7 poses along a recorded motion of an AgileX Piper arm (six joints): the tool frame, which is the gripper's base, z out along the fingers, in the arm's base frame.
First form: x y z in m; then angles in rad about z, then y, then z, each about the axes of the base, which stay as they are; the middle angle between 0 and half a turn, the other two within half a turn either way.
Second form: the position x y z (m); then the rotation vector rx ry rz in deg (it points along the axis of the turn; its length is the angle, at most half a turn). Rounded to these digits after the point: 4 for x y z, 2 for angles.
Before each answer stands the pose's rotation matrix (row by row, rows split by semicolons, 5 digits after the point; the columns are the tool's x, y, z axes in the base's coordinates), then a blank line. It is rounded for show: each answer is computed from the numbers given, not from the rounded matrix.
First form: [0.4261 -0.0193 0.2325 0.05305 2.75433 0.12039]
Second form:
-0.92432 -0.07119 0.37492; -0.05841 0.99726 0.04536; -0.37712 0.02003 -0.92595

[0.4261 -0.0193 0.2325 -5.31 157.78 2.68]
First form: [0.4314 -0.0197 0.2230 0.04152 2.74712 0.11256]
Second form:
-0.92123 -0.07415 0.38189; -0.06236 0.99712 0.04317; -0.38399 0.01595 -0.92320

[0.4314 -0.0197 0.2230 -5.59 157.35 2.42]
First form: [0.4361 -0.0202 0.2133 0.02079 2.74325 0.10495]
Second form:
-0.91861 -0.08568 0.38576; -0.07586 0.99629 0.04063; -0.38781 0.00806 -0.92171

[0.4361 -0.0202 0.2133 -6.61 157.07 1.99]
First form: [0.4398 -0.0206 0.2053 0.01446 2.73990 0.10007]
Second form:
-0.91714 -0.08665 0.38902; -0.07755 0.99622 0.03906; -0.39094 0.00565 -0.92040

[0.4398 -0.0206 0.2053 -6.72 156.87 1.83]
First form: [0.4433 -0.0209 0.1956 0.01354 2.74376 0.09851]
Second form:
-0.91868 -0.08592 0.38554; -0.07719 0.99629 0.03810; -0.38739 0.00525 -0.92190

[0.4433 -0.0209 0.1956 -6.68 157.09 1.77]
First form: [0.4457 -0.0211 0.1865 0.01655 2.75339 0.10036]
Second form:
-0.92247 -0.08494 0.37662; -0.07626 0.99637 0.03793; -0.37847 0.00626 -0.92559

[0.4457 -0.0211 0.1865 -6.61 157.65 1.81]
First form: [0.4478 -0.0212 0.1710 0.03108 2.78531 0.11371]
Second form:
-0.93422 -0.08447 0.34654; -0.07541 0.99637 0.03958; -0.34862 0.01084 -0.93720

[0.4478 -0.0212 0.1710 -6.59 159.49 2.08]
